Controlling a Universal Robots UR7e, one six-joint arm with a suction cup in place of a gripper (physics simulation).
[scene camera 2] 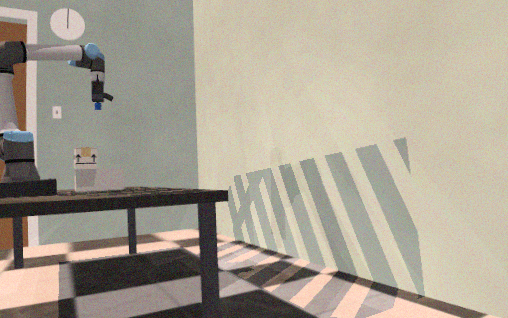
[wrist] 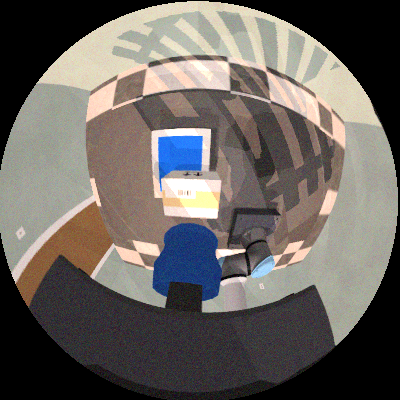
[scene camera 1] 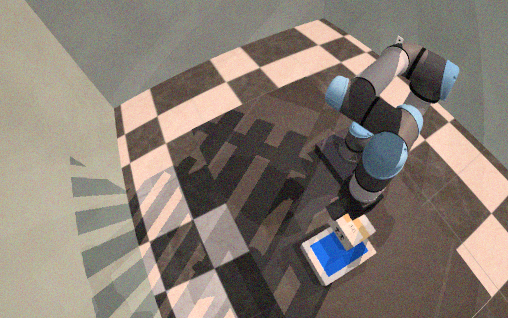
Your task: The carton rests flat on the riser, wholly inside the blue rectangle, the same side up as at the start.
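Pixels of known places: hand at its tool point: (scene camera 2: pixel 98 109) (wrist: pixel 189 244); arm's base at its link origin: (scene camera 2: pixel 21 182) (wrist: pixel 251 235) (scene camera 1: pixel 351 151).
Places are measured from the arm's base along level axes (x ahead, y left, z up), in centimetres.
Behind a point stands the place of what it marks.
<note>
The white carton with a yellow-orange band (scene camera 1: pixel 356 230) @(x 31.3, y 33.0, z 17.6 cm) (scene camera 2: pixel 86 156) @(x 29.9, y 22.6, z 12.7 cm) (wrist: pixel 191 195) @(x 31.1, y 29.5, z 17.6 cm) sits flat on one end of the white riser (scene camera 1: pixel 315 263) @(x 49.4, y 34.0, z 6.0 cm) (scene camera 2: pixel 111 179) @(x 42.8, y 24.3, z -0.1 cm) (wrist: pixel 206 150) @(x 42.1, y 25.4, z 6.0 cm), arrows pointing up in scene camera 2. It covers part of the blue rectangle (scene camera 1: pixel 330 260) @(x 43.6, y 36.5, z 6.1 cm) (wrist: pixel 180 147) @(x 43.5, y 33.8, z 6.0 cm) but reaches past its border and seems to overhang the riser's edge on the robot base's side. Much of the rectangle shows beside it. My gripper, a blue suction cup (scene camera 2: pixel 98 106) (wrist: pixel 187 240), is off and holds nothing. It hangs well above the carton, apart from it. In scene camera 1 the wrist hides the cup.
The robot base (scene camera 1: pixel 337 152) @(x 7.0, y -3.8, z 0.4 cm) (scene camera 2: pixel 21 165) @(x 0.4, y -5.7, z 7.2 cm) (wrist: pixel 252 225) @(x 7.5, y 1.7, z 0.4 cm) stands on the dark table (scene camera 2: pixel 170 195) @(x 44.8, y -69.0, z -6.5 cm) near the carton's end of the riser. The arm reaches over from it. Walls stand around, and a door shows in scene camera 2 and the wrist view.
</note>
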